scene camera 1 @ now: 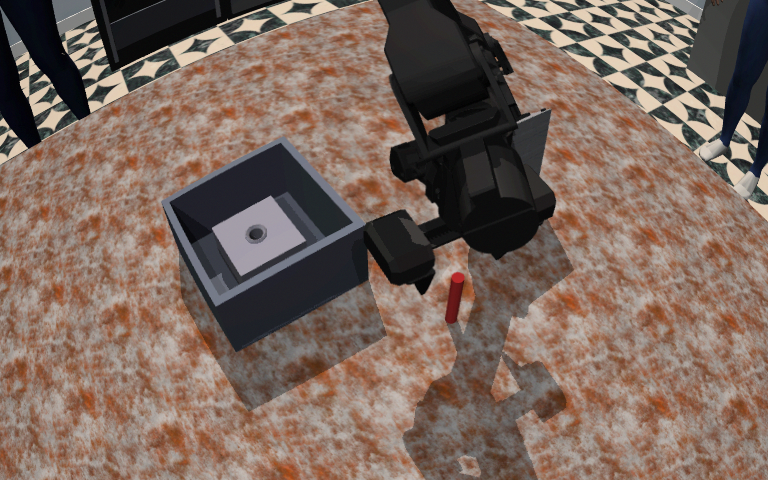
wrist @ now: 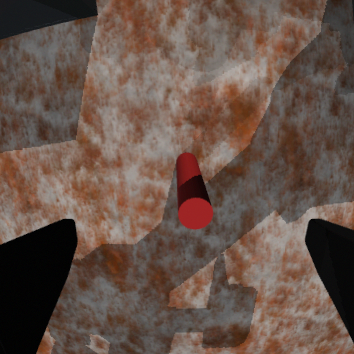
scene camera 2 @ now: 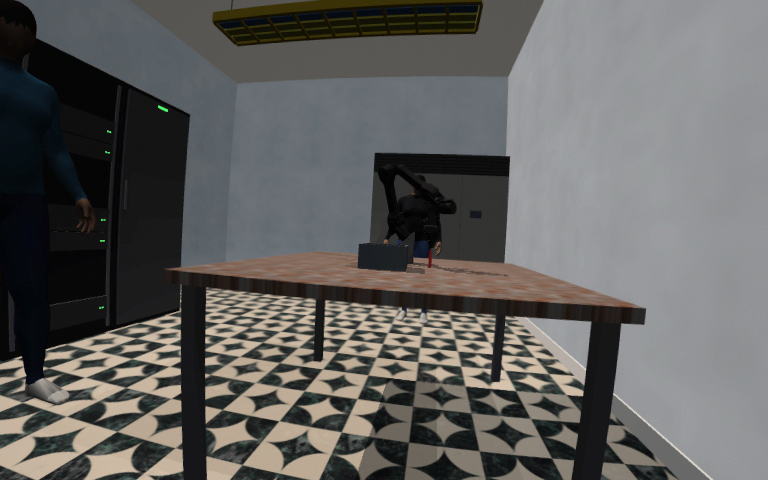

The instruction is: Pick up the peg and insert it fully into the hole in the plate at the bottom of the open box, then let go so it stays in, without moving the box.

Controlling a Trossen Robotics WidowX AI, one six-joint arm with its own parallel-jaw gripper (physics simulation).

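Where they show: gripper, fingertip midpoint: (scene camera 1: 459, 273) (wrist: 194, 231) (scene camera 2: 431, 248); arm's base, origin of the base link: (scene camera 2: 406, 238).
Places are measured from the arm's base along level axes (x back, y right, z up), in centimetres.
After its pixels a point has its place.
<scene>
The red peg (scene camera 1: 454, 298) {z -7.5, x -18.9, y -10.6 cm} (scene camera 2: 430, 258) {z -8.5, x -19.0, y -10.3 cm} (wrist: 194, 212) {z -4.7, x -18.4, y -10.2 cm} stands upright on the table, to the right of the box in scene camera 1. The open dark grey box (scene camera 1: 300, 308) {z -11.0, x -31.0, y 1.3 cm} (scene camera 2: 382, 256) {z -7.4, x -39.7, y 11.4 cm} has a pale plate (scene camera 1: 249, 254) {z -6.9, x -32.6, y 8.7 cm} at its bottom, with a round hole (scene camera 1: 256, 233) {z -7.8, x -29.8, y 11.5 cm} near the plate's middle; the hole is empty. My gripper (scene camera 1: 461, 273) {z -3.7, x -18.5, y -10.5 cm} (wrist: 194, 231) {z -3.7, x -18.5, y -10.5 cm} is open and empty, pointing down above the peg. In the wrist view the peg's top shows between the two wide-spread fingers, with a gap on each side. The peg touches neither finger there.
The box's near right corner is close to one finger housing (scene camera 1: 399, 247) {z 6.5, x -26.5, y -9.9 cm} in scene camera 1. Part of the box wall (wrist: 40, 12) {z -9.8, x -24.2, y 0.6 cm} shows at the wrist view's top left. A thin grey panel (scene camera 1: 532, 141) {z -0.8, x 1.8, y -4.0 cm} shows behind the arm. The arm's shadow falls across the table (scene camera 1: 101, 339) {z -12.7, x -56.5, y 15.7 cm} (scene camera 2: 481, 288) {z -12.7, x -73.2, y -18.3 cm}.
</scene>
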